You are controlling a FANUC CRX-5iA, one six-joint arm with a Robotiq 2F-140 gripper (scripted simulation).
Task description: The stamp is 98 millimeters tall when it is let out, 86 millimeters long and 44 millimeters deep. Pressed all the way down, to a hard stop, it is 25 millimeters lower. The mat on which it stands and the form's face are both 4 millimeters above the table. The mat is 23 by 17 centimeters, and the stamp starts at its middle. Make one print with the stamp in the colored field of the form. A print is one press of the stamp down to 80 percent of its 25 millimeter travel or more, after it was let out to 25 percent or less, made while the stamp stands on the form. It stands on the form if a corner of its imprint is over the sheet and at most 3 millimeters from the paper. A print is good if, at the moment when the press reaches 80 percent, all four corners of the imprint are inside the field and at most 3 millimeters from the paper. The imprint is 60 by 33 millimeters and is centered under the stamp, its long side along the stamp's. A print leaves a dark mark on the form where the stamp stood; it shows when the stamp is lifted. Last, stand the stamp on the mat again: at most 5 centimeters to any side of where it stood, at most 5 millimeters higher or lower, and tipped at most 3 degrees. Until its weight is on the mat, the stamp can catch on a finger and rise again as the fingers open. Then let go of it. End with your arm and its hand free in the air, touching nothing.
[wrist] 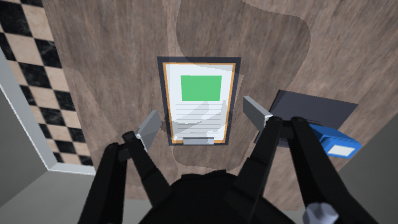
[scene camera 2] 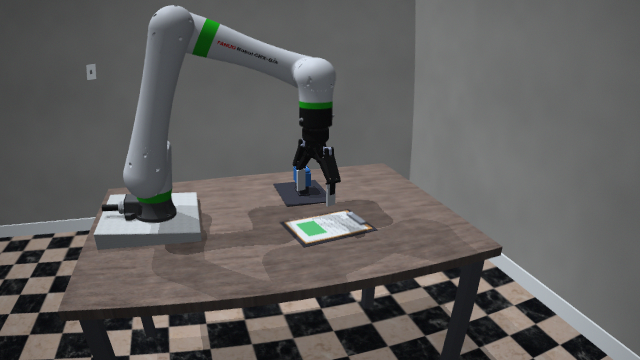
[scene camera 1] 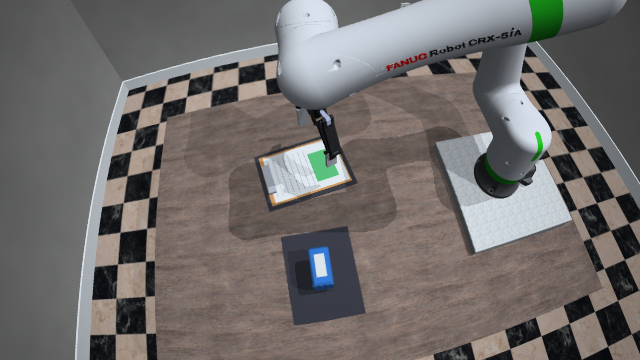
Labels:
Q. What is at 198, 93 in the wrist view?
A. A form.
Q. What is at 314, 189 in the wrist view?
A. The gripper.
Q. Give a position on a mat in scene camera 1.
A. At 303, 298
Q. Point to a mat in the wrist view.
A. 331, 113

